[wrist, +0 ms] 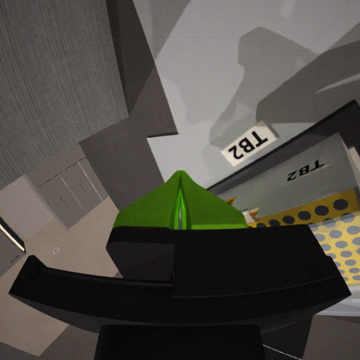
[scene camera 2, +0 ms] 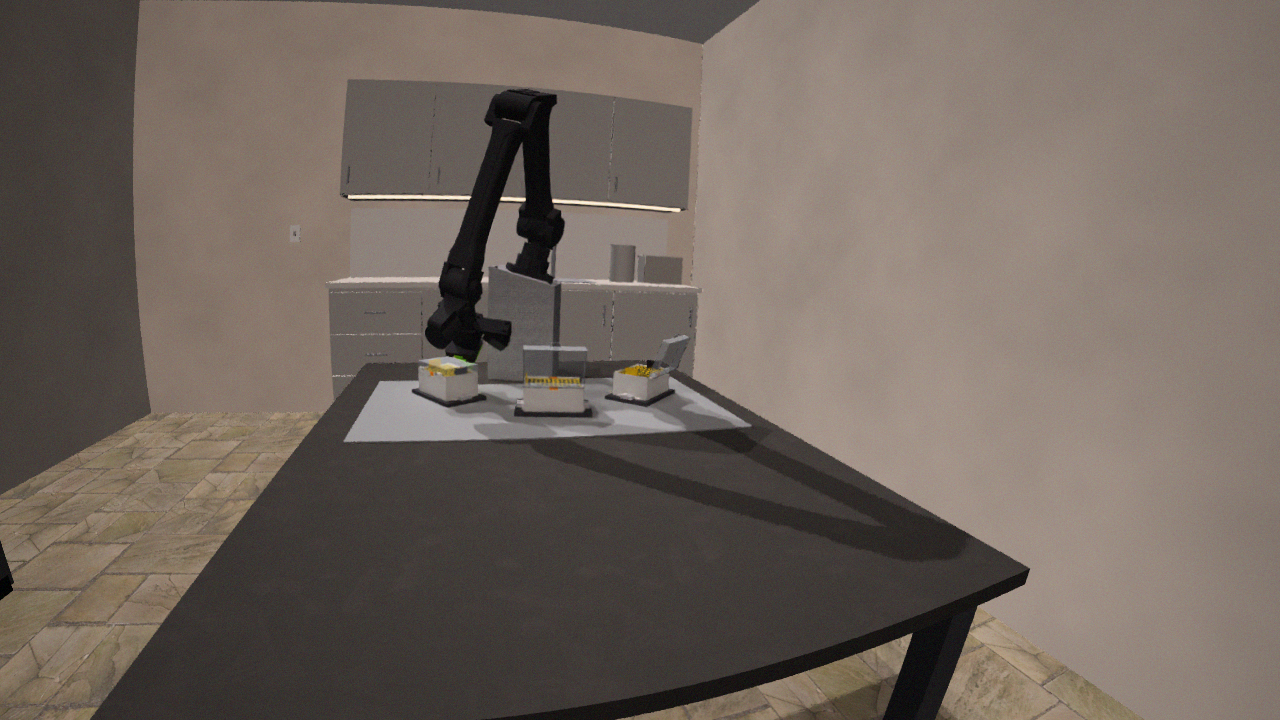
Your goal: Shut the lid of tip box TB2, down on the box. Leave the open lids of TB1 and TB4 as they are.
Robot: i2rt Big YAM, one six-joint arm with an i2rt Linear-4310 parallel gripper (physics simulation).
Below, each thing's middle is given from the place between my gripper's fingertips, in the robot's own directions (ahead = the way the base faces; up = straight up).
I see my gripper 40 mm short of the label (wrist: 259,135) and 40 mm above it.
